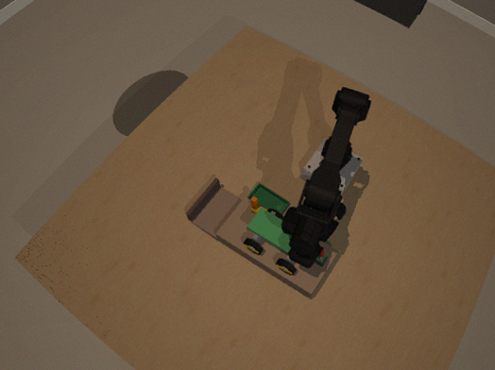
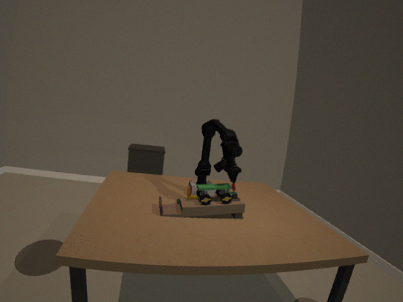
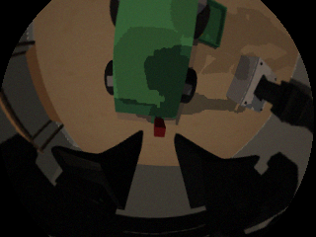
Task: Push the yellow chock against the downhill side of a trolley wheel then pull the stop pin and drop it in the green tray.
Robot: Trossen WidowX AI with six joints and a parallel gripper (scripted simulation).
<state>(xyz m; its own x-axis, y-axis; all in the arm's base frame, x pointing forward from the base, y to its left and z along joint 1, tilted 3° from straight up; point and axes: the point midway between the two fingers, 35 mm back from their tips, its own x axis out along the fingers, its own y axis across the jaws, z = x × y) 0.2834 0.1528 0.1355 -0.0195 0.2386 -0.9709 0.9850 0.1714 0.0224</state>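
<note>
My gripper tip is 40 mm above the red-headed stop pin and 10 mm to the right of it. From my gripper tip the other things lie so: trolley: 100 mm to the right, 60 mm below, 40 mm ahead; ramp: 130 mm below, 100 mm to the right, 40 mm ahead; yellow chock: 210 mm to the right, 90 mm below.
</note>
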